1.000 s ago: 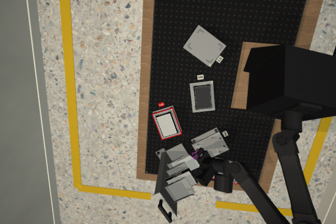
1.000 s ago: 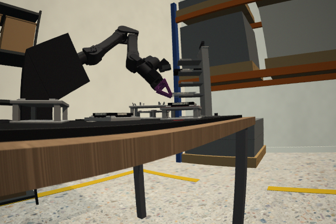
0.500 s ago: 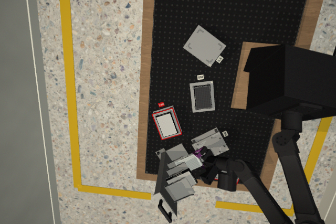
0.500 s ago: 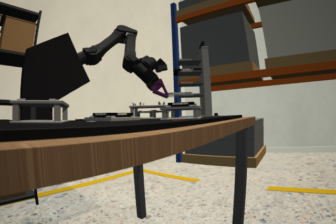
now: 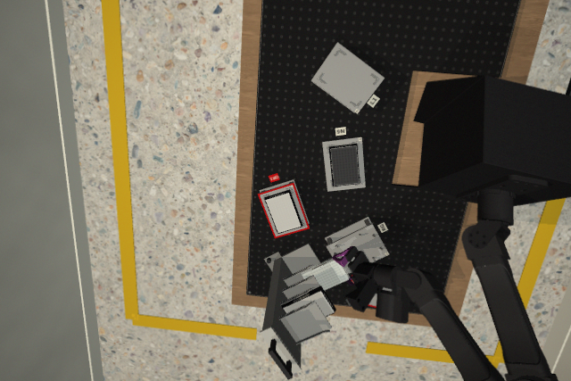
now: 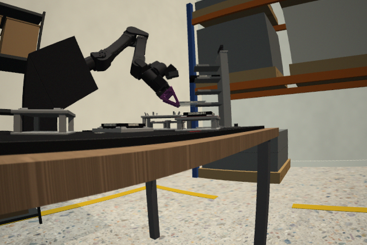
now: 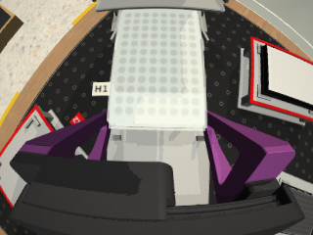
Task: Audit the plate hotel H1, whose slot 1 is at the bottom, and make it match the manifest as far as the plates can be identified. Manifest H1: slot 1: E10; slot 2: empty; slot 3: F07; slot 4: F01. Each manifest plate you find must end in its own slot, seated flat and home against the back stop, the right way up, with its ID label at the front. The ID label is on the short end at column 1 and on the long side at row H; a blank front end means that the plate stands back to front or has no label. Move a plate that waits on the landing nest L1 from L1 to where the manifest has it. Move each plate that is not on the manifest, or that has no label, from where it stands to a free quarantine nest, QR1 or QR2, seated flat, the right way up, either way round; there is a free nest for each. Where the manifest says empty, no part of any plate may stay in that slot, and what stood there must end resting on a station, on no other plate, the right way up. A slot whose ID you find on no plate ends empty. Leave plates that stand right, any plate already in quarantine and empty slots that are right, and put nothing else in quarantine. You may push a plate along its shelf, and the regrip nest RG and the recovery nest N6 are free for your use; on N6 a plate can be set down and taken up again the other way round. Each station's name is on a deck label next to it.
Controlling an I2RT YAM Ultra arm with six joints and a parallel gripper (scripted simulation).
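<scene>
My gripper is now 4 cm short of the white well plate and 4 cm to the right of it. From my hand the other things lie so: regrip nest RG (5 cm behind, 4 cm to the right, 5 cm below); H1 deck label (1 cm behind, 12 cm to the left, 11 cm below); plate hotel H1 (15 cm ahead, 13 cm to the left, 5 cm above).
</scene>
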